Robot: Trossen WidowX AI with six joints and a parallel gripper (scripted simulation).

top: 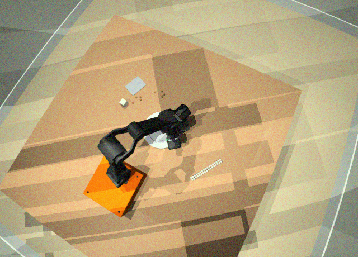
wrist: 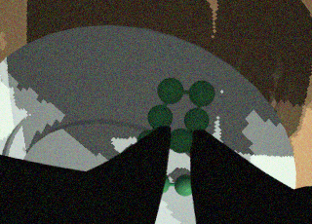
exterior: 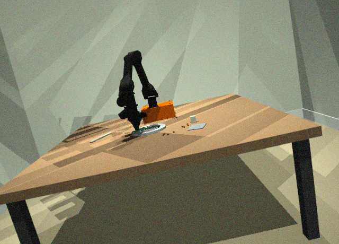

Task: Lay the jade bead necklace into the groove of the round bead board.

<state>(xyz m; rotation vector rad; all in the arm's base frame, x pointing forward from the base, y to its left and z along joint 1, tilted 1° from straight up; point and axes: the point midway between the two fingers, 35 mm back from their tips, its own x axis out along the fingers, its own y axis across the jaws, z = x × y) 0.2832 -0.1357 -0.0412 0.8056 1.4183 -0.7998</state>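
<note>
Right now the round bead board is 7 cm to the left of my gripper tip and 1 cm below it. The rest, counted from my gripper tip: grey flat plate: 31 cm to the left, 18 cm ahead, 2 cm below; then small white cube: 32 cm to the left, 6 cm ahead.
</note>
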